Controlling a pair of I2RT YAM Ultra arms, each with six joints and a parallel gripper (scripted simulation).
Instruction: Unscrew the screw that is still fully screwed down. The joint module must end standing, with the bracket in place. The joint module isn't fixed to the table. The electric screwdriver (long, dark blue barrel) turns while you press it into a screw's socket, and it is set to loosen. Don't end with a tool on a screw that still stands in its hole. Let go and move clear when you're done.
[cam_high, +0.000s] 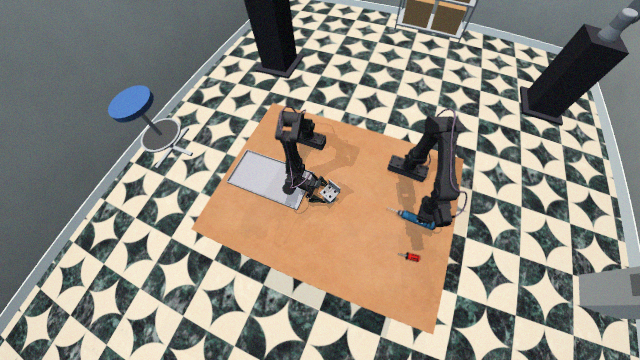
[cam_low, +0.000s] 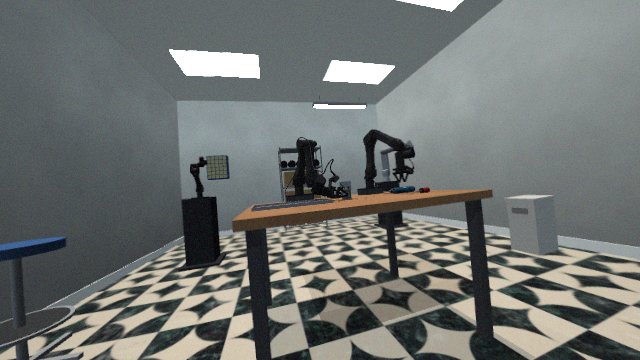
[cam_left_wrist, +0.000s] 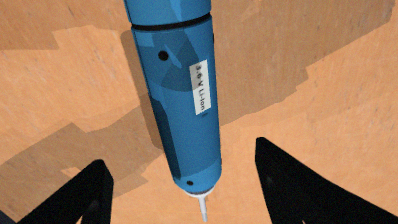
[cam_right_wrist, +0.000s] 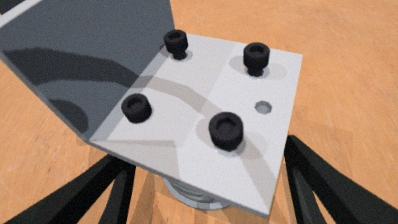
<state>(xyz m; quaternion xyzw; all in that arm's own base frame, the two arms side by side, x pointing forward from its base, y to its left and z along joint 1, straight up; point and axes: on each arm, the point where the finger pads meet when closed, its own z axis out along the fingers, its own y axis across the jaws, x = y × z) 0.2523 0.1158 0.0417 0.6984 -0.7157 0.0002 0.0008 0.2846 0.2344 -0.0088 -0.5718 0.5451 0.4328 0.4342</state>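
The round joint module lies 1 cm to the left of my right hand. Round my right hand: grey mat (32 cm to the right, 3 cm below, 1 cm ahead); then grey bracket (4 cm above, 1 cm to the left); then screw (4 cm above, 1 cm to the right, 1 cm ahead).
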